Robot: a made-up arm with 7 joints.
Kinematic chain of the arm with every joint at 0, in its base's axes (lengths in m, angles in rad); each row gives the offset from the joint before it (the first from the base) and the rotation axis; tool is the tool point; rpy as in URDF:
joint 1: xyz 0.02 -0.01 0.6 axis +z
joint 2: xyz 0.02 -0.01 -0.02 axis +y
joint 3: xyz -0.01 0 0.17 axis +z
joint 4: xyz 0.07 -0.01 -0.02 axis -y
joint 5: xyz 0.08 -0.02 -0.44 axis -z
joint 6: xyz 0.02 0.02 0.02 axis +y
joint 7: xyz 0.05 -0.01 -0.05 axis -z
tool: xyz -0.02 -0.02 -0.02 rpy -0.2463 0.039 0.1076
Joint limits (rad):
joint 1: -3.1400..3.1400
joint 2: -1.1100..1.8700
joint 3: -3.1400..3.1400
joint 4: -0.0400..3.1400
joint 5: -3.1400..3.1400
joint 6: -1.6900..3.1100
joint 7: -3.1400..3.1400
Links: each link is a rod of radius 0.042 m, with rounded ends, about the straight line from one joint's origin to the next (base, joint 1, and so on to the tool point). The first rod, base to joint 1, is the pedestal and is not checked.
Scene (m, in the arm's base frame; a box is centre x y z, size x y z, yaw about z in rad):
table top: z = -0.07
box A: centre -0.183 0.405 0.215 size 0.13 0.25 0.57 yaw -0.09
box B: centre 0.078 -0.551 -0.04 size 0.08 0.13 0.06 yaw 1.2
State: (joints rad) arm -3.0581 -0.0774 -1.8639 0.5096 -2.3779 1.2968 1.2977
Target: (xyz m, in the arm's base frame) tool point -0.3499 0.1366 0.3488
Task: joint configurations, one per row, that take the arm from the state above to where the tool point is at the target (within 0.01 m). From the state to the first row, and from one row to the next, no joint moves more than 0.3 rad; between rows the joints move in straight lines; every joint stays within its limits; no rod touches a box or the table.
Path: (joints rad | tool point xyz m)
1: -2.9682 -0.1798 -1.9055 0.4214 -2.2216 1.3071 1.5231 | 0.0948 0.3078 0.3067
2: -2.8783 -0.2821 -1.9472 0.3332 -2.0653 1.3174 1.7485 | 0.0399 0.2539 0.2658
3: -2.7884 -0.3845 -1.9888 0.2449 -1.9091 1.3277 1.9739 | -0.0158 0.1893 0.2375
4: -2.8357 -0.6263 -1.9461 0.2530 -2.0773 1.3259 1.9251 | -0.0895 0.1826 0.2387
5: -2.8830 -0.8682 -1.9033 0.2611 -2.2456 1.3241 1.8763 | -0.1620 0.1848 0.2612
6: -2.9304 -1.1100 -1.8606 0.2692 -2.4138 1.3223 1.8275 | -0.2266 0.1966 0.3042
7: -2.6661 -0.9223 -1.7625 0.3539 -2.4197 1.2103 1.6801 | -0.2475 0.1936 0.3036
8: -2.4017 -0.7347 -1.6644 0.4386 -2.4256 1.0983 1.5327 | -0.2910 0.1796 0.3204
9: -2.1374 -0.5470 -1.5662 0.5233 -2.4314 0.9863 1.3854 | -0.3499 0.1366 0.3488

